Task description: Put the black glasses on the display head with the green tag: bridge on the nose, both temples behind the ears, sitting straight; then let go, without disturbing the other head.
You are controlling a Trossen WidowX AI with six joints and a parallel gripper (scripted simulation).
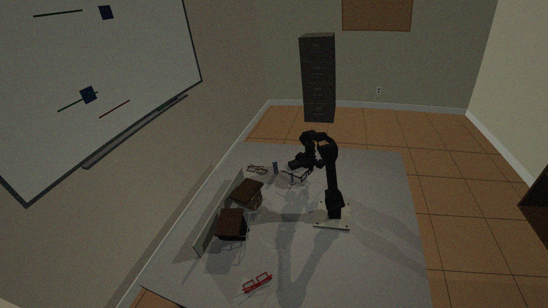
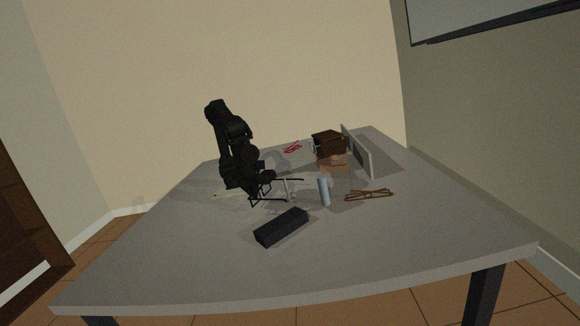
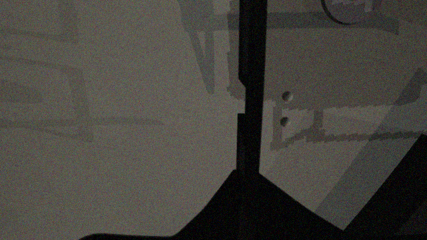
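The grey post lies 110 mm ahead of my gripper tip, 50 mm to the left of it and 30 mm below it. From my gripper tip the other things lie so: panel 460 mm ahead, 350 mm to the left; pale blue cylinder 230 mm ahead, 40 mm to the right, 10 mm below; dark box 80 mm ahead, 140 mm to the right, 40 mm below.
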